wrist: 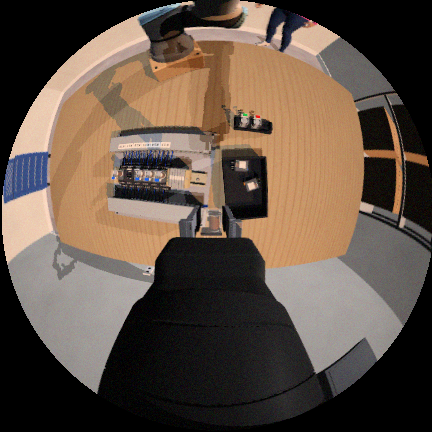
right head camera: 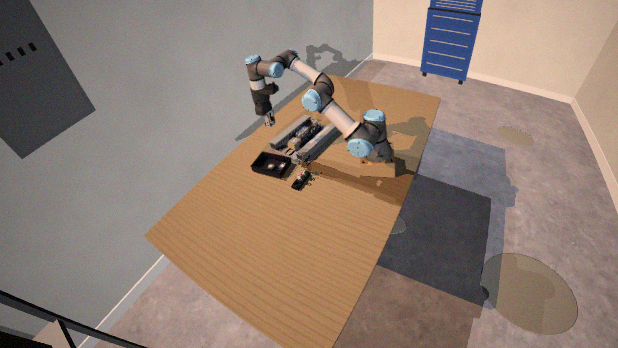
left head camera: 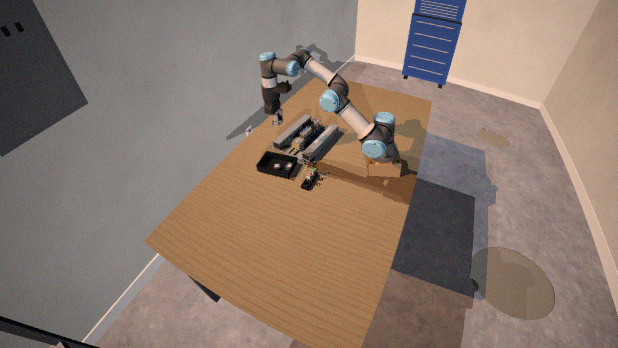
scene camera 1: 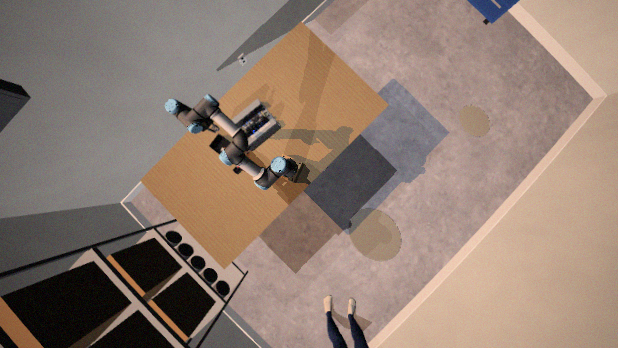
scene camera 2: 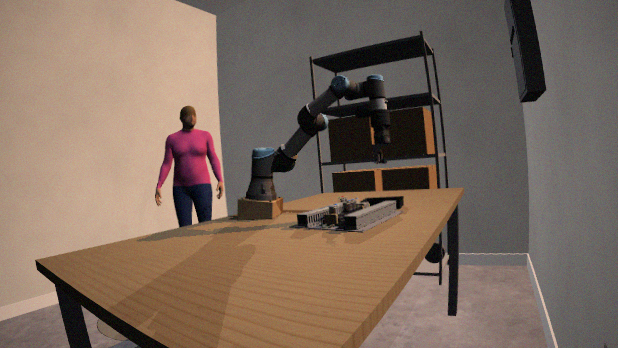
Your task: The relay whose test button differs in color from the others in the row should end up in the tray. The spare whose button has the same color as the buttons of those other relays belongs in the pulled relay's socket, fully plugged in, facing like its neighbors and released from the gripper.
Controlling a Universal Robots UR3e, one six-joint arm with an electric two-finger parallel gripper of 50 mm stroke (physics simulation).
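Places are measured from the arm's base along level axes (x ahead, y left, z up), in centimetres.
Pixels of known places: gripper, fingertip midpoint: [wrist: 211, 213] [right head camera: 271, 124] [left head camera: 278, 123] [scene camera 1: 216, 129] [scene camera 2: 378, 161]; arm's base at its link origin: [wrist: 171, 49] [right head camera: 377, 152] [scene camera 1: 287, 168] [scene camera 2: 261, 198].
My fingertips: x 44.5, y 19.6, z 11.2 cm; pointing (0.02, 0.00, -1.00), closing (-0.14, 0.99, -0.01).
Observation:
For each thing: its middle in the pictures, then the offset to it from my fingertips.
- clear relay at the middle of its body: [wrist: 211, 221] dx +1.1, dy +0.1, dz +0.1 cm
- black tray at the middle of its body: [wrist: 244, 187] [scene camera 2: 382, 203] [left head camera: 277, 164] [right head camera: 271, 164] [scene camera 1: 223, 147] dx -3.5, dy +8.1, dz -17.1 cm
- black holder at the middle of its body: [wrist: 253, 124] [left head camera: 309, 179] [right head camera: 300, 179] dx -21.6, dy +7.6, dz -17.7 cm
- green-button relay at the middle of its body: [wrist: 242, 120] dx -21.1, dy +4.4, dz -16.2 cm
- red-button relay at the middle of its body: [wrist: 254, 122] dx -21.6, dy +7.6, dz -16.2 cm
My gripper [left head camera: 277, 118] [right head camera: 270, 119] [scene camera 2: 381, 156] [wrist: 211, 213] is shut on a clear relay [wrist: 213, 219] with a small blue spot at its upper edge, held high above the table beside the tray. In the wrist view, the panel row has a relay [wrist: 117, 175] at the far left, a dark empty socket [wrist: 129, 173], then three relays [wrist: 148, 175] with blue buttons. The black tray [wrist: 245, 202] [left head camera: 282, 171] [right head camera: 265, 170] holds two relays [wrist: 242, 164] [wrist: 251, 185], button colors not visible. A black holder [wrist: 265, 129] [left head camera: 307, 185] [right head camera: 298, 185] bears a green-button relay [wrist: 245, 120] and a red-button relay [wrist: 257, 121].
Grey wire ducts [wrist: 155, 210] [left head camera: 320, 144] [scene camera 2: 370, 215] flank the relay row, with blue wiring beside it. The arm's wooden base block [scene camera 2: 260, 208] stands at the table's long edge. The wall is close behind the gripper. A person [scene camera 2: 191, 157] stands beyond the table.

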